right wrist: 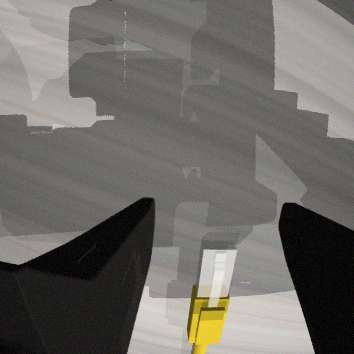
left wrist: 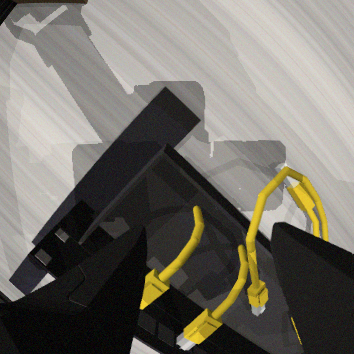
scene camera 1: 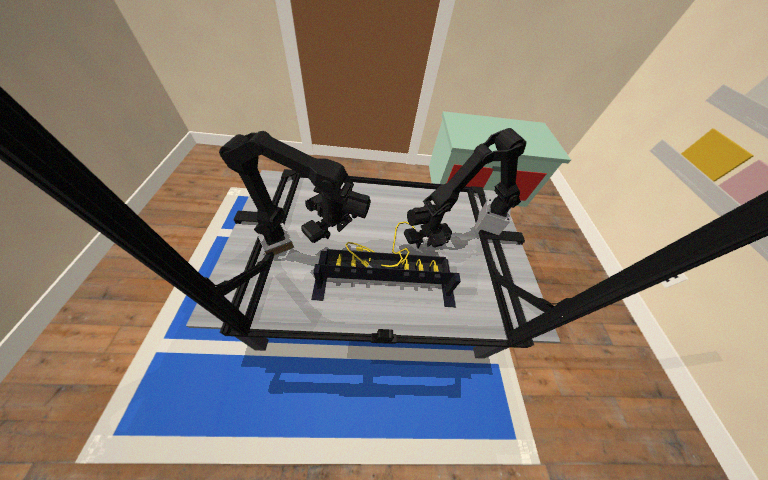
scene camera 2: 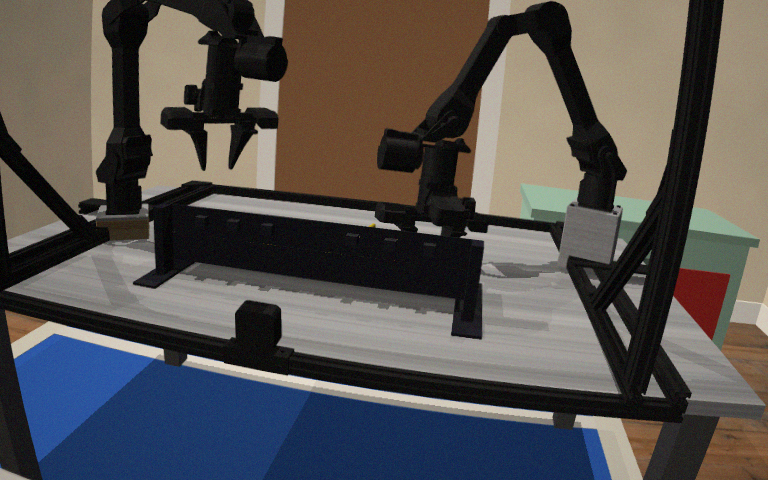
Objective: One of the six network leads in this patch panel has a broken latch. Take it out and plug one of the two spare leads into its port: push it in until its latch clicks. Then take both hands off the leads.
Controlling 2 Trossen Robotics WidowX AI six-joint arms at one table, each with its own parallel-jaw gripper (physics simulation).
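Places are measured from the left arm's base along level axes (x up, y ahead, z left), in millimetres.
Pixels of known places: left gripper, between the fingertips: [left wrist: 209, 236] [scene camera 1: 332, 234] [scene camera 2: 216, 169]; right gripper, between the fingertips: [right wrist: 219, 212] [scene camera 1: 422, 246]; left arm's base, origin of its link: [scene camera 1: 274, 236] [scene camera 2: 123, 210]; right arm's base, origin of its link: [scene camera 1: 498, 209] [scene camera 2: 596, 206].
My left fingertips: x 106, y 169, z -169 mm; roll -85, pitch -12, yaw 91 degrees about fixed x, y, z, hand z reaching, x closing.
Observation:
Ahead of a thing's pixels: the offset from my left fingertips to its top centre. "*": to the spot under its first point. Level surfaces: height alone.
The dark patch panel @[dx -41, dy +125, dz -166 mm] [scene camera 1: 387, 276] [scene camera 2: 317, 260] stands on two feet. Several yellow leads, such as one at the left [scene camera 1: 338, 260] and one at the right [scene camera 1: 434, 265], sit along it; which latch is broken cannot be told. In the left wrist view, two plugs @[* dx -54, dy -14, dz -68 mm] [left wrist: 152, 289] @[* dx -56, dy +24, dz -95 mm] [left wrist: 202, 327] are at the panel's row, and another @[* dx -101, dy +74, dz -93 mm] [left wrist: 257, 295] has a looping cord. My left gripper [scene camera 2: 218, 168] [left wrist: 209, 236] is open, high above the panel's left part. My right gripper [scene camera 2: 430, 232] [right wrist: 219, 212] is open, low behind the panel's right part. A loose lead's plug @[dx -136, dy +346, dz -86 mm] [right wrist: 209, 317] shows between its fingers, untouched.
A yellow cord @[* dx -143, dy +269, dz -16 mm] [scene camera 1: 395, 234] runs behind the panel toward the right gripper. Another yellow plug @[* dx -133, dy +98, dz -10 mm] [left wrist: 302, 196] shows beyond the panel's back edge. Black frame bars surround the grey table @[dx -149 mm] [scene camera 1: 362, 311], with a small black box @[* dx -96, dy +1, dz -349 mm] [scene camera 1: 384, 335] [scene camera 2: 258, 323] on the front bar.

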